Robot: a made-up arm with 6 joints. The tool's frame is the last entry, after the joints.
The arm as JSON. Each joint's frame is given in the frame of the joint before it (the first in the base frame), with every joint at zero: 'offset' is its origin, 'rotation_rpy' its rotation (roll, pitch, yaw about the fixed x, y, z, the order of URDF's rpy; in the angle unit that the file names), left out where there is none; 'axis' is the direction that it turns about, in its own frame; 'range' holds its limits. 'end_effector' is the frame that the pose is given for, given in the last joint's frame.
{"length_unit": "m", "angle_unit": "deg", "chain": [
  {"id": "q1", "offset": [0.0, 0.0, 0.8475], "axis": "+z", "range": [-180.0, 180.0]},
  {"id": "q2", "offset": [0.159, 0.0, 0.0], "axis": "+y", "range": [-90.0, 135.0]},
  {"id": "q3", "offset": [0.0, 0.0, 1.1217], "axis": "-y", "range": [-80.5, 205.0]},
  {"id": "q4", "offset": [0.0, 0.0, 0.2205], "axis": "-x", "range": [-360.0, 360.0]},
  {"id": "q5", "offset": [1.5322, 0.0, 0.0], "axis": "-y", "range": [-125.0, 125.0]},
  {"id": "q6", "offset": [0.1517, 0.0, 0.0], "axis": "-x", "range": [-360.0, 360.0]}
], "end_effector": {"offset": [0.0, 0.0, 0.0]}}
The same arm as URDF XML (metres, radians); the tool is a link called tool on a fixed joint. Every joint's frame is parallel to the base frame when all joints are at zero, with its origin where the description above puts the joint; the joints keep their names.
<robot name="arm">
<joint name="q1" type="revolute"><parent link="base_link"/><child link="link1"/><origin xyz="0 0 0.8475" rpy="0 0 0"/><axis xyz="0 0 1"/><limit lower="-3.1416" upper="3.1416"/></joint>
<joint name="q2" type="revolute"><parent link="link1"/><child link="link2"/><origin xyz="0.159 0 0" rpy="0 0 0"/><axis xyz="0 1 0"/><limit lower="-1.5708" upper="2.3562"/></joint>
<joint name="q3" type="revolute"><parent link="link2"/><child link="link3"/><origin xyz="0 0 1.1217" rpy="0 0 0"/><axis xyz="0 -1 0"/><limit lower="-1.405" upper="3.5779"/></joint>
<joint name="q4" type="revolute"><parent link="link3"/><child link="link4"/><origin xyz="0 0 0.2205" rpy="0 0 0"/><axis xyz="-1 0 0"/><limit lower="-6.2832" upper="6.2832"/></joint>
<joint name="q5" type="revolute"><parent link="link4"/><child link="link5"/><origin xyz="1.5322 0 0" rpy="0 0 0"/><axis xyz="0 -1 0"/><limit lower="-2.1817" upper="2.1817"/></joint>
<joint name="q6" type="revolute"><parent link="link5"/><child link="link6"/><origin xyz="0.1517 0 0" rpy="0 0 0"/><axis xyz="-1 0 0"/><limit lower="-6.2832" upper="6.2832"/></joint>
<joint name="tool_fixed" type="fixed"><parent link="link6"/><child link="tool"/><origin xyz="0 0 0" rpy="0 0 0"/></joint>
<link name="base_link"/>
<link name="link1"/>
<link name="link2"/>
<link name="link3"/>
<link name="link4"/>
<link name="link5"/>
<link name="link6"/>
<link name="tool"/>
</robot>

